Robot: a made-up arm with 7 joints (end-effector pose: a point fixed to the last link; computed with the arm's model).
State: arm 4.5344 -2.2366 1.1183 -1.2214 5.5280 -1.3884 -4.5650
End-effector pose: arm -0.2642 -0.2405 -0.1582 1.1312 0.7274 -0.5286
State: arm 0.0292 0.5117 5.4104 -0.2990 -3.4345 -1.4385 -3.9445
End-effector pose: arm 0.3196 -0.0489 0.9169 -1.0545 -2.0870 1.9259
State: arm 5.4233 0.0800 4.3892 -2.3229 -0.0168 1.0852 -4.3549
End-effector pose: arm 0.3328 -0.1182 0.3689 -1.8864 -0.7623 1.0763
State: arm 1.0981 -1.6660 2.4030 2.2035 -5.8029 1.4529 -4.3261
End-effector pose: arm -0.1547 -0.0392 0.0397 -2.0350 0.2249 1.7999
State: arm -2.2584 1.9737 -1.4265 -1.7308 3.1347 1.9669 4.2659
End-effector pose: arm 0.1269 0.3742 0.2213 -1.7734 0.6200 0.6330
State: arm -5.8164 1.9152 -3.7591 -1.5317 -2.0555 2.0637 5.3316
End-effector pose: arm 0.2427 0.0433 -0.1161 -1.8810 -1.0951 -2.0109
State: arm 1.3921 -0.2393 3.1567 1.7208 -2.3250 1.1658 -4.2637
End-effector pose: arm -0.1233 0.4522 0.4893 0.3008 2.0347 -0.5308
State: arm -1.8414 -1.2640 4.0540 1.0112 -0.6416 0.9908 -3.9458
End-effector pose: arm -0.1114 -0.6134 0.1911 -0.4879 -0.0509 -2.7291
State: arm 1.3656 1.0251 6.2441 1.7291 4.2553 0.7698 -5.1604
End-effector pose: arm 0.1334 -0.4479 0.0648 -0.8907 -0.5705 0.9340
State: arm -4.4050 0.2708 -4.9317 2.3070 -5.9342 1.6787 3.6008
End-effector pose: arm -0.2310 0.0511 0.3088 1.4058 0.4362 -2.3989
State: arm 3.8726 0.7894 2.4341 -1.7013 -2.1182 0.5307 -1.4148
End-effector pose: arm -0.4828 0.0927 0.2159 -0.0935 0.4430 -0.8564
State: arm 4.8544 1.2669 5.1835 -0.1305 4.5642 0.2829 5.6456
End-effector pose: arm 0.1629 0.7100 0.5368 1.7122 -1.4892 0.5985
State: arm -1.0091 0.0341 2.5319 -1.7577 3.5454 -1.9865 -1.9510
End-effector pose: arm -0.0412 0.3478 0.5965 -0.7489 2.6384 0.1891
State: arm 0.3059 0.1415 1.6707 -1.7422 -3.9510 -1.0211 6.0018
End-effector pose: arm 0.2296 0.3414 0.5672 -1.5100 -1.6714 1.3081
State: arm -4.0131 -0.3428 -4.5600 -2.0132 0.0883 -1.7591 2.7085
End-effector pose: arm 0.2156 -0.1764 0.3955 0.7369 0.3257 1.6722
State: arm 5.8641 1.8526 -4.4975 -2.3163 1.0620 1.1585 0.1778
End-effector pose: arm -0.0506 0.3211 0.2523 2.2148 -0.3946 0.3175
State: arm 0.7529 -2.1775 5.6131 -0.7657 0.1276 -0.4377 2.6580
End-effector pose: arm -0.4229 0.0951 -0.2894 -0.6235 -0.1383 -1.3938
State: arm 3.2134 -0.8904 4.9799 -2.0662 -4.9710 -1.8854 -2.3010
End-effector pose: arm 0.2214 0.2672 0.2676 -0.6021 -0.6284 -0.4829
